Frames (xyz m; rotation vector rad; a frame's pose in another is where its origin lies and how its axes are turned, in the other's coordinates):
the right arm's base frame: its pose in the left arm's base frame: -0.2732 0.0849 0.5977 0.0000 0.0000 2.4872
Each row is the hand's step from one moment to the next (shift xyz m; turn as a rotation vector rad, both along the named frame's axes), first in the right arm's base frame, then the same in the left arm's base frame.
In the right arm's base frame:
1: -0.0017 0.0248 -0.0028 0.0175 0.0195 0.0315
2: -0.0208 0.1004 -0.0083 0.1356 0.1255 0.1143
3: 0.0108 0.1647 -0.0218 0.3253 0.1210 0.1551
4: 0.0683 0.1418 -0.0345 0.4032 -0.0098 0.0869
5: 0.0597 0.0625 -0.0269 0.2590 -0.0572 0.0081
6: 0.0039 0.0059 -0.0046 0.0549 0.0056 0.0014
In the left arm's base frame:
1: -0.0137 -0.0207 -0.0028 -0.0258 -0.0048 0.0315
2: -0.0446 -0.0923 -0.0083 -0.1840 -0.0170 0.1143
3: -0.1088 -0.1241 -0.0218 -0.3317 0.1020 0.1551
4: -0.1405 -0.0709 -0.0345 -0.3139 0.2532 0.0869
5: -0.0854 -0.0133 -0.0269 -0.1707 0.2030 0.0081
6: -0.0067 -0.0023 -0.0046 -0.0470 0.0290 0.0014

